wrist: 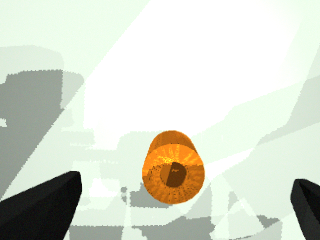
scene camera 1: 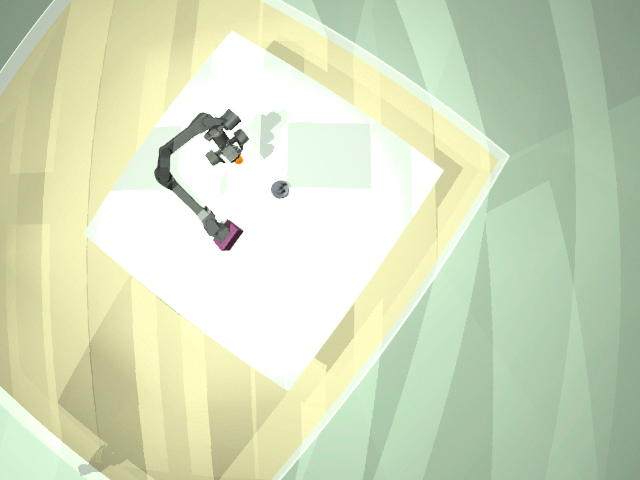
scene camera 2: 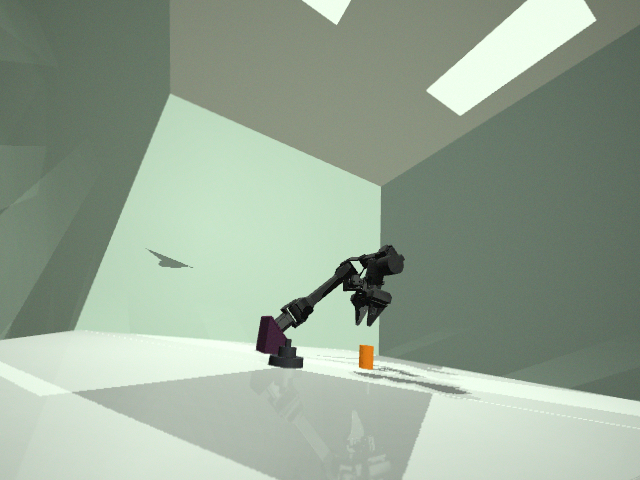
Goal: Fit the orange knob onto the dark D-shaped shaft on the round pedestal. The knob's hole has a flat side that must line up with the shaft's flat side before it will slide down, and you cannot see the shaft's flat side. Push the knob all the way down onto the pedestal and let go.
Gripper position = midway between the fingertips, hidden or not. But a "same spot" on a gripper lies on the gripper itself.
Scene:
The gripper shows in the wrist view, in scene camera 1 [233, 156] and in scene camera 2. The same spot on the gripper: [wrist: 54, 202] is [scene camera 2: 367, 317].

